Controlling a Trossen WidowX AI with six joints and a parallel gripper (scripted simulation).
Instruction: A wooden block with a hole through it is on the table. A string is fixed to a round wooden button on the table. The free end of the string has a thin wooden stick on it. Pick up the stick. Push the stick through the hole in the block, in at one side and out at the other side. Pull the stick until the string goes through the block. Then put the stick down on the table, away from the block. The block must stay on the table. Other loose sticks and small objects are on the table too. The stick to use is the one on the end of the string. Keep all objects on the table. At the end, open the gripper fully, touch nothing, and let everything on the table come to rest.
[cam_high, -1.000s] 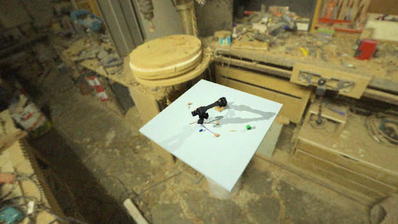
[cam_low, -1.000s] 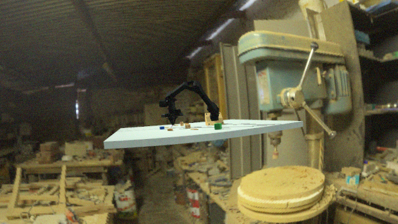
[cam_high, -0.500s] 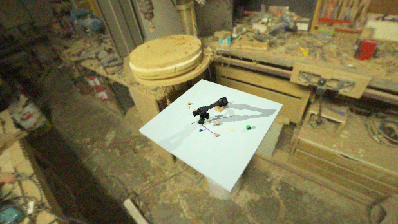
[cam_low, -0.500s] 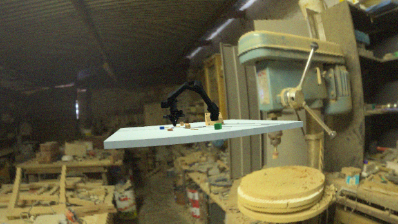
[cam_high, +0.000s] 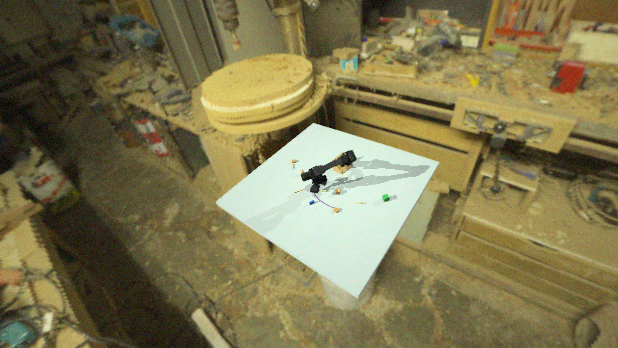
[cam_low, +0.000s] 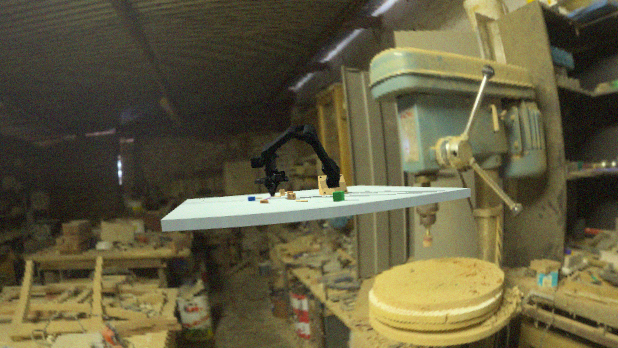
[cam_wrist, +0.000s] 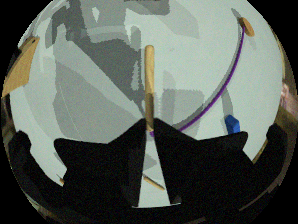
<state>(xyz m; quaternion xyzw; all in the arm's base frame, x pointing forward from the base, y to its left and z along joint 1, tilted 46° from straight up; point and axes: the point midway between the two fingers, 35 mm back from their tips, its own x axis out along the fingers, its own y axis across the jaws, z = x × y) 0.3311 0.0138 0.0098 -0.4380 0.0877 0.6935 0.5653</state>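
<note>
My gripper tip is now 8 cm past the wooden block and 13 cm to the right of it. Also, from my gripper tip: round wooden button 6 cm ahead, 23 cm to the left, 1 cm below; small blue piece 12 cm ahead, 5 cm to the left; thin wooden stick 1 cm behind, 1 cm to the left.
</note>
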